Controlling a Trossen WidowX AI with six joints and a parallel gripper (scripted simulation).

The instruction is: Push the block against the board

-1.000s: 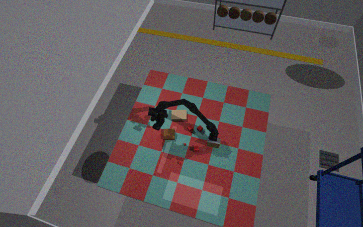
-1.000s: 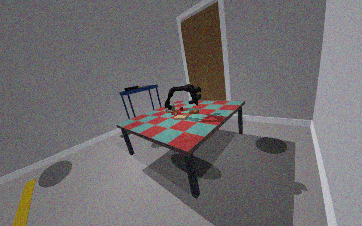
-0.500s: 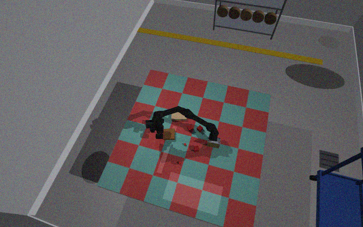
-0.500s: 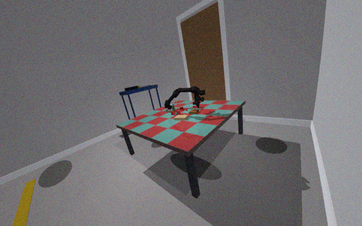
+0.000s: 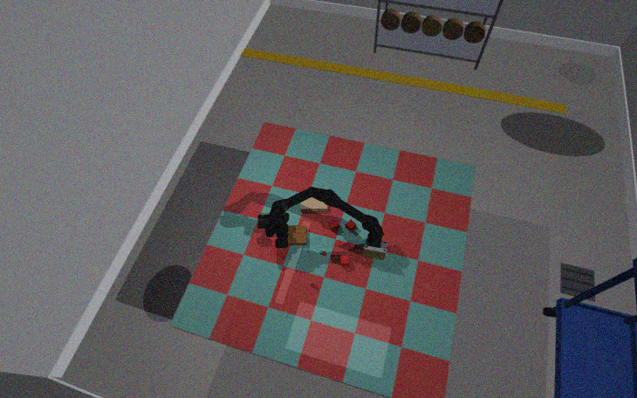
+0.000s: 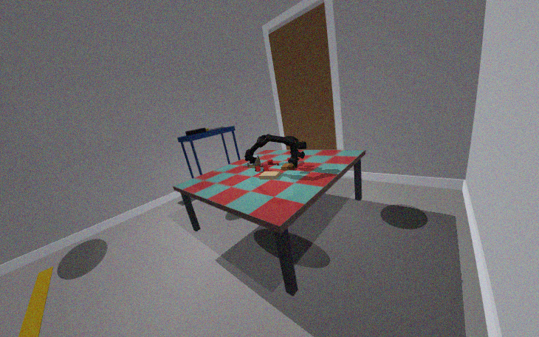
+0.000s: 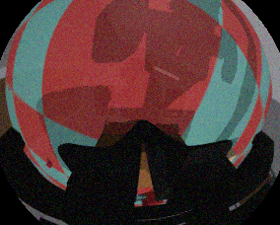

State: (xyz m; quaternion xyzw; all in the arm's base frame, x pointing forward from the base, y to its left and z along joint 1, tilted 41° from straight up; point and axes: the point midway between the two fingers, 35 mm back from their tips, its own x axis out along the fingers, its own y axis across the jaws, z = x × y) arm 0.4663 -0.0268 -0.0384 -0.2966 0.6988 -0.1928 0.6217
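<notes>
Right now the brown square block is 70 mm behind my gripper tip, 10 mm to the right of it and 10 mm above it. Round my gripper tip: tan board: 120 mm behind, 220 mm to the right, 10 mm above.
</notes>
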